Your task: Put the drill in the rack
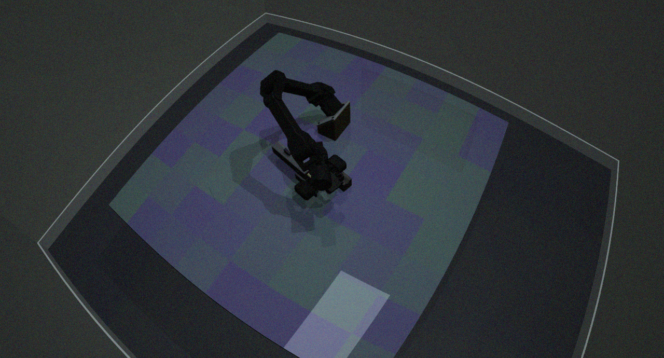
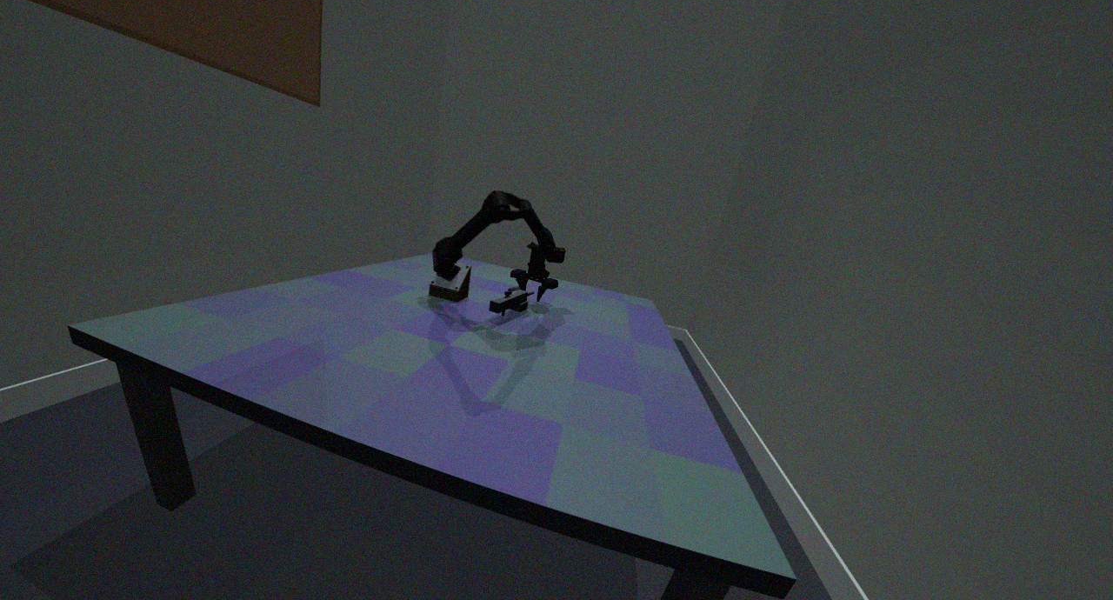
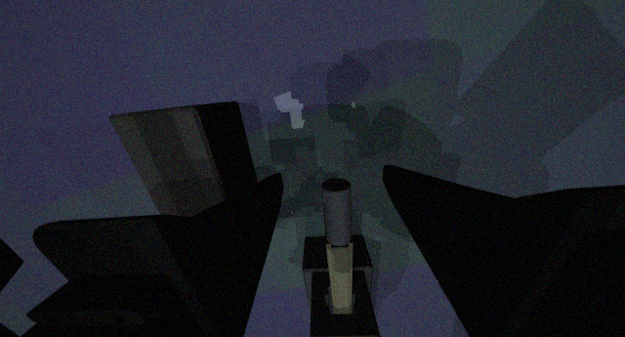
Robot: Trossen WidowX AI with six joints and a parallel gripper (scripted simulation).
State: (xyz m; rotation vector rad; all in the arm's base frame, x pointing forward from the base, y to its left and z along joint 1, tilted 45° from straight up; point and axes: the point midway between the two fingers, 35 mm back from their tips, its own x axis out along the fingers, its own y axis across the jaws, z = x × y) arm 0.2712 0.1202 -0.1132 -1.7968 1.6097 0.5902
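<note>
The drill lies 5 cm to the right of my gripper tip and 3 cm above it. The rest, counted from my gripper tip: dark key: 2 cm behind, 18 cm to the right, 3 cm above; grey holder block: 1 cm behind, 15 cm to the right, 2 cm above.
</note>
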